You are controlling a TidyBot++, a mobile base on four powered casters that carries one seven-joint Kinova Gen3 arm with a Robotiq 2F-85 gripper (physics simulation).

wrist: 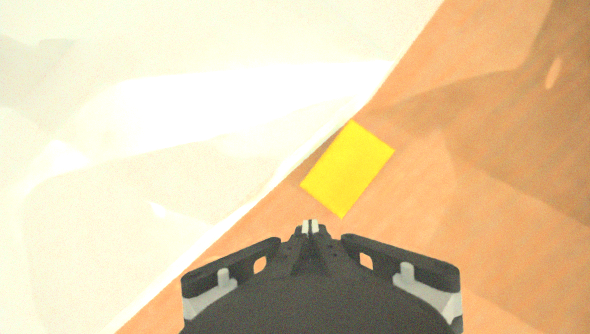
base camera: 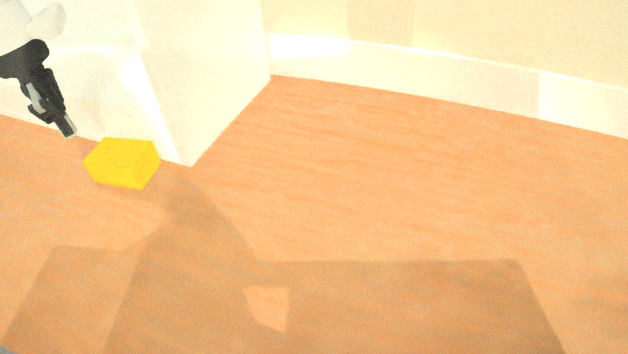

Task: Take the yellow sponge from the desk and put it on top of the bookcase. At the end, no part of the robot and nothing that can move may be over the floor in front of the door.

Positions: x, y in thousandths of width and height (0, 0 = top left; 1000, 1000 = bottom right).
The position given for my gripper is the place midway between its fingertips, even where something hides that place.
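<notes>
My gripper (base camera: 115, 380) is visible, also in the wrist view (wrist: 526, 687). A yellow sponge (base camera: 208, 462) and a white bookcase (base camera: 283, 227) are in sight; the wrist view shows the sponge (wrist: 603, 472) and the bookcase (wrist: 238, 421) too. I further see a cream wall (base camera: 926, 131).
</notes>
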